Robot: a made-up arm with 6 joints.
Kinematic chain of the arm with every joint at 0, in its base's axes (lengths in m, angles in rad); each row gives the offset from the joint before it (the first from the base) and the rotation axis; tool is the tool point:
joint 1: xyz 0 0 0.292 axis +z
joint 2: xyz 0 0 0 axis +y
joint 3: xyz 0 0 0.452 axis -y
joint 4: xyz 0 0 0 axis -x
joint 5: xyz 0.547 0 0 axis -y
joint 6: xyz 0 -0.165 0 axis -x
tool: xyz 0 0 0
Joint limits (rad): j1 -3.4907..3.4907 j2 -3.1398..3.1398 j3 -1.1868..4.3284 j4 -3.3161..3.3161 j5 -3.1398..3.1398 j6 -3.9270..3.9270
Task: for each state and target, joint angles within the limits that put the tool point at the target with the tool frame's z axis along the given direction. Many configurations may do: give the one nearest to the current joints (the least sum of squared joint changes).
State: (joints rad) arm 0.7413 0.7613 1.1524 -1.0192 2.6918 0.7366
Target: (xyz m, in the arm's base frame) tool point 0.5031 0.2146 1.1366 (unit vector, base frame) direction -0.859 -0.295 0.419
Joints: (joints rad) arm 0.4213 0.3687 1.4949 -1.5107 2.6870 1.5462
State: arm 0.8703 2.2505 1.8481 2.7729 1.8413 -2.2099
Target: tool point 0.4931 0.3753 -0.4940 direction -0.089 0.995 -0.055
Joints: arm 0.3919 2.6659 1.8070 2.8601 1.9080 -1.8236
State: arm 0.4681 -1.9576 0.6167 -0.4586 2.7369 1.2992
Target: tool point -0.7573 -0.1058 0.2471 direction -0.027 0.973 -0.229
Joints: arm -0.0501 -2.4494 0.2596 -0.5146 3.0407 1.2970
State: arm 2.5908 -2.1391 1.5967 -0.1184 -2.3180 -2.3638
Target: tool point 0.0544 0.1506 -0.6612 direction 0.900 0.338 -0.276
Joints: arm 2.3796 -2.8620 2.3383 -0.4780 -2.3154 -1.5055
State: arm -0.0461 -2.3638 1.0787 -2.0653 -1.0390 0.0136
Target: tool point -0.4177 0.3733 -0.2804 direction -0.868 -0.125 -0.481
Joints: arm -0.6068 -3.1378 0.4855 -1.9986 -1.0162 0.3738
